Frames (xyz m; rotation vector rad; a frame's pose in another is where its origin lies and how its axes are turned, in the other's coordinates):
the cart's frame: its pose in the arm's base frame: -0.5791 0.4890 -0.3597 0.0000 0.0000 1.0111
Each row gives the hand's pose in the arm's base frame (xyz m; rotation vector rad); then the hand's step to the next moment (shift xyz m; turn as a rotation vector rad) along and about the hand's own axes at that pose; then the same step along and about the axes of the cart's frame.
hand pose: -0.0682 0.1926 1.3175 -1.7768 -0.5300 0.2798
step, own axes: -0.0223 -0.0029 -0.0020 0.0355 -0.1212 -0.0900
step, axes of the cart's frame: -0.0203 0.0097 0.0014 -0.0051 -0.0583 0.1436
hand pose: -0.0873 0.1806 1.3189 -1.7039 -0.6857 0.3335
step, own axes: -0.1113 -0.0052 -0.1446 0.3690 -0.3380 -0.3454
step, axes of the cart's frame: -0.1570 -0.0896 0.0255 0.2014 -0.3399 0.4622
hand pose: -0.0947 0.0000 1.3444 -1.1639 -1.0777 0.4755
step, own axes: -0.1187 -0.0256 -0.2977 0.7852 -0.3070 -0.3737
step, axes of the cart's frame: -0.1065 -0.3019 -0.0292 0.5915 -0.3537 0.6128
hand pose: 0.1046 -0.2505 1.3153 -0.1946 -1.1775 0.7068
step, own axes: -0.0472 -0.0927 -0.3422 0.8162 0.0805 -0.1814
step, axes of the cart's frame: 0.1551 -0.2965 -0.1262 0.6545 0.0658 0.5223
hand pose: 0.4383 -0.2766 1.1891 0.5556 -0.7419 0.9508
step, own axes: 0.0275 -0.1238 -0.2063 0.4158 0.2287 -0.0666
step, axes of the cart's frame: 0.1834 -0.1014 -0.1215 0.3026 0.2171 0.3015
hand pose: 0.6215 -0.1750 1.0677 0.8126 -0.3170 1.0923
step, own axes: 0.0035 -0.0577 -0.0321 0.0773 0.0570 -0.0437
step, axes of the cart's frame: 0.0362 -0.0333 -0.0442 0.0687 0.0688 0.0410
